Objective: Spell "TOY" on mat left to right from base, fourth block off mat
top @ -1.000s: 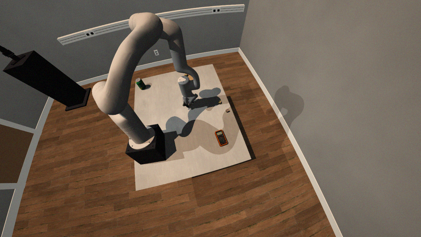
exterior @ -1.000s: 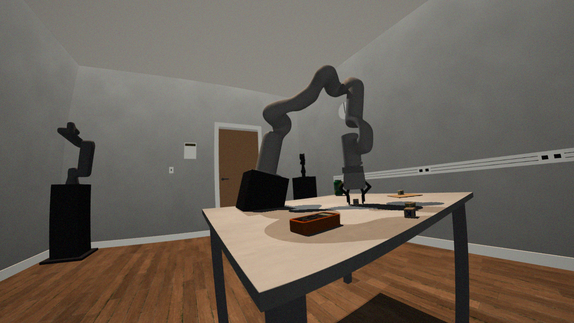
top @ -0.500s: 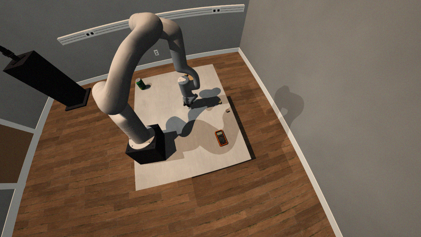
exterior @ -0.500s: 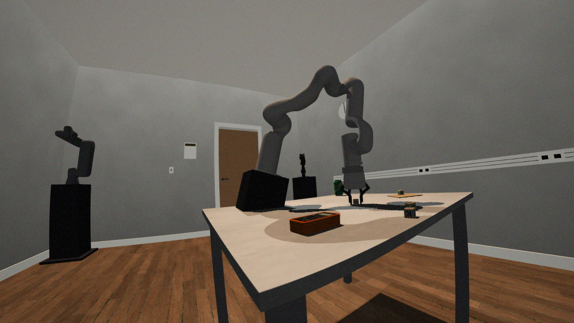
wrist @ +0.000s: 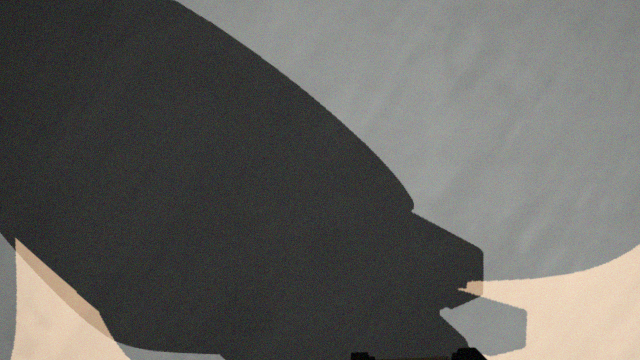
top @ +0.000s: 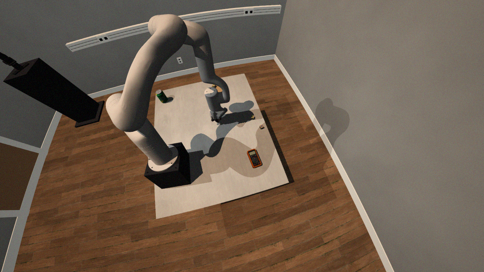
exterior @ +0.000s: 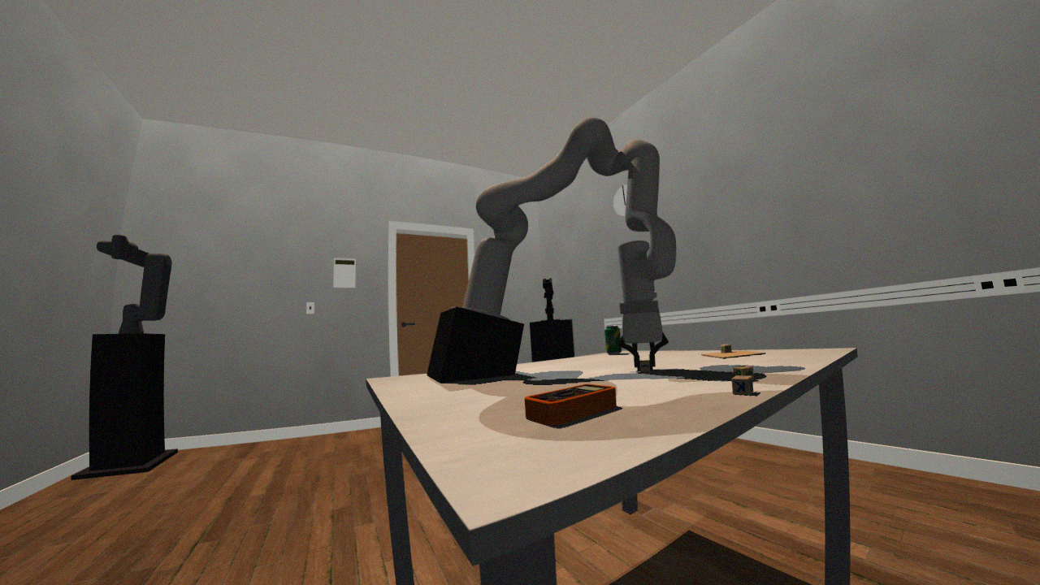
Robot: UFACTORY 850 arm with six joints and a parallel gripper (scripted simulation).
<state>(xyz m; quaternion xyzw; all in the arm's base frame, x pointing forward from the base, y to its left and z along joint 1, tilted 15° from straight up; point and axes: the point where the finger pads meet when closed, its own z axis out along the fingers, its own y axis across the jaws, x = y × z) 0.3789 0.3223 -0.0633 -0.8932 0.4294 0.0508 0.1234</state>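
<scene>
Right now the tan square mat is 360 mm to the left of my hand, 60 mm ahead of it and 20 mm below it. Also, from my hand: orange multimeter (390 mm to the right, 190 mm ahead); block (390 mm to the left, 30 mm ahead); green soda can (460 mm behind, 350 mm to the left, 40 mm above).
</scene>
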